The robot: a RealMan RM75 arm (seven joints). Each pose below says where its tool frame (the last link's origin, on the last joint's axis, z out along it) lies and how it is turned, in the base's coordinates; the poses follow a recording.
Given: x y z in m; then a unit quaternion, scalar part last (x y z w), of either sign.
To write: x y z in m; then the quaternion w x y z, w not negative. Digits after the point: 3 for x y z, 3 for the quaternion.
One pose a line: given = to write
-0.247 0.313 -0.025 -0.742 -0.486 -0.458 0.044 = -0.247 0.313 -0.025 0.044 -0.742 -0.486 -0.458
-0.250 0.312 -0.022 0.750 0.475 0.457 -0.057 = -0.250 0.312 -0.022 0.057 -0.750 -0.475 -0.457
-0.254 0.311 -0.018 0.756 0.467 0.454 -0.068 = -0.254 0.311 -0.018 0.068 -0.756 -0.467 -0.454
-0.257 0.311 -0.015 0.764 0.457 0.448 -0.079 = -0.257 0.311 -0.015 0.079 -0.764 -0.457 -0.448
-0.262 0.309 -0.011 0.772 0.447 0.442 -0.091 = -0.262 0.309 -0.011 0.091 -0.772 -0.447 -0.442
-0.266 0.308 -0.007 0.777 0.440 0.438 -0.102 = -0.266 0.308 -0.007 0.102 -0.777 -0.440 -0.438
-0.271 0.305 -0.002 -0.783 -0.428 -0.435 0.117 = -0.271 0.305 -0.002 0.117 -0.783 -0.428 -0.435
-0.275 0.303 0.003 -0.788 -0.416 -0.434 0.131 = -0.275 0.303 0.003 0.131 -0.788 -0.416 -0.434
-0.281 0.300 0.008 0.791 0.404 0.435 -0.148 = -0.281 0.300 0.008 0.148 -0.791 -0.404 -0.435
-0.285 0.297 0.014 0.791 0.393 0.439 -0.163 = -0.285 0.297 0.014 0.163 -0.791 -0.393 -0.439
